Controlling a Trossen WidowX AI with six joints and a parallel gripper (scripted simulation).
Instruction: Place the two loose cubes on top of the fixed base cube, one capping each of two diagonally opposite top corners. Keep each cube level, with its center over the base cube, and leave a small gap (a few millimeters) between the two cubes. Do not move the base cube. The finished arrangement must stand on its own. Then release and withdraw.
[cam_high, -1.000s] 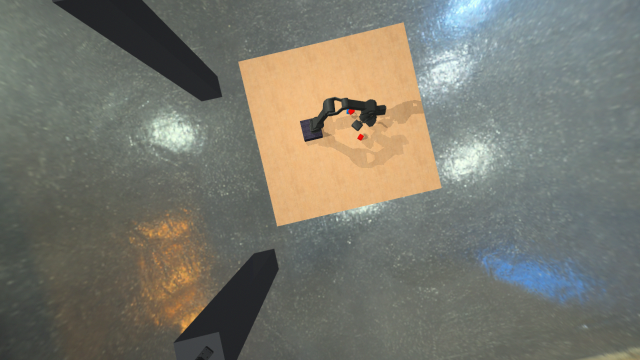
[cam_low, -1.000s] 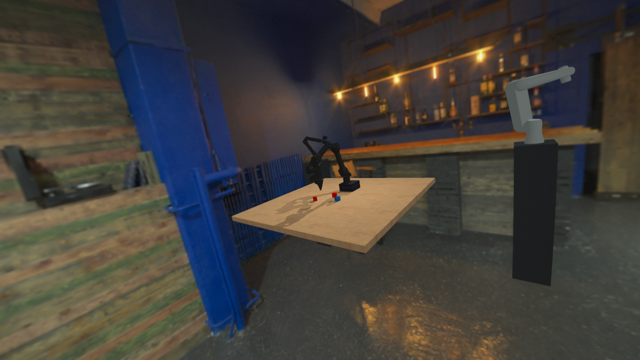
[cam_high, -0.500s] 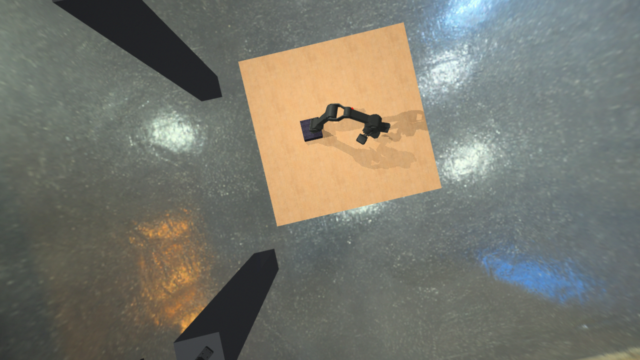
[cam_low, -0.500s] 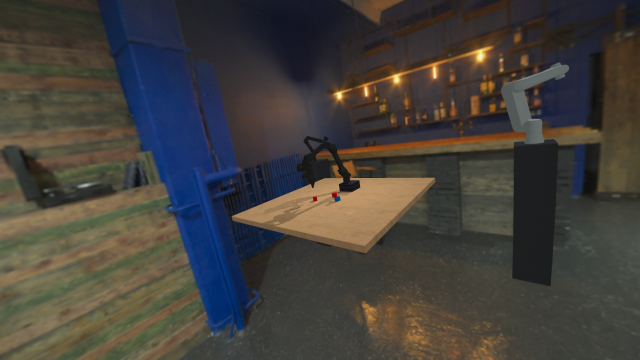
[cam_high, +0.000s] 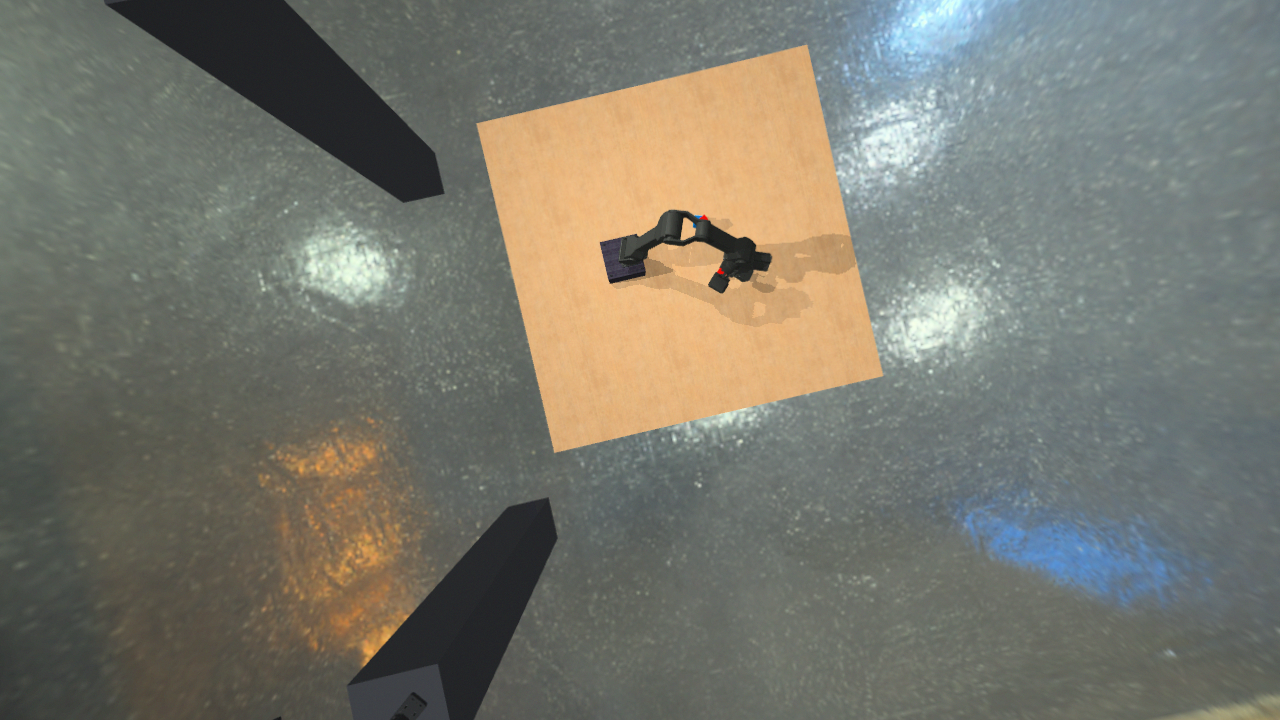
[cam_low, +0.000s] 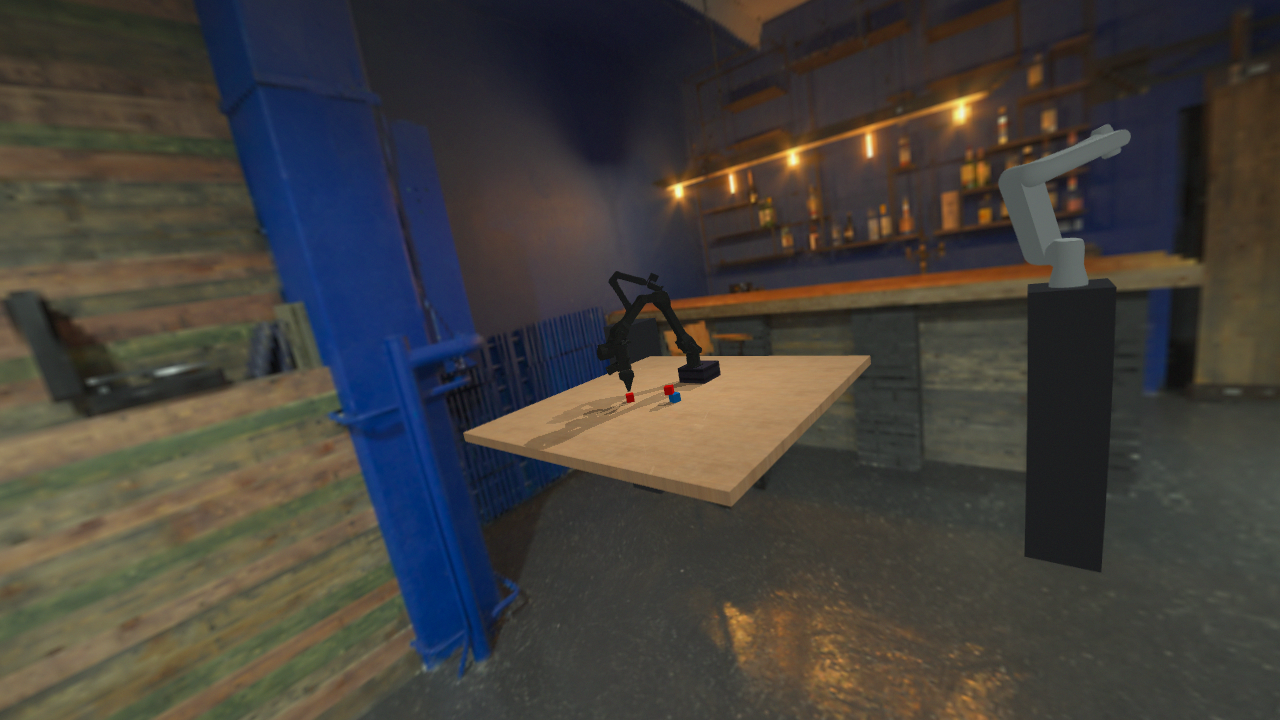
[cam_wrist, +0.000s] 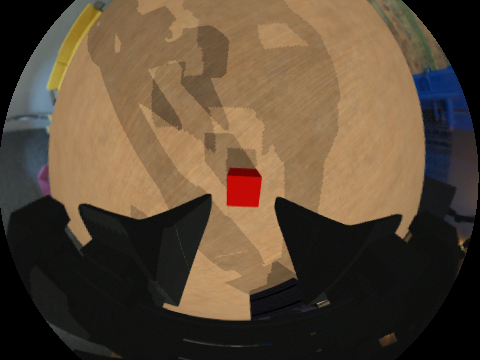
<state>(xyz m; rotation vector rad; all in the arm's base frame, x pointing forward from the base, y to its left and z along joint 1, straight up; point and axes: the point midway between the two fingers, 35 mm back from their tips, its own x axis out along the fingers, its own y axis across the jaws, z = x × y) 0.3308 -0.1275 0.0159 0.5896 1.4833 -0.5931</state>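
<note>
The blue base cube lies 4 cm behind my gripper tip, 21 cm to the left of it and 3 cm below it.
</note>
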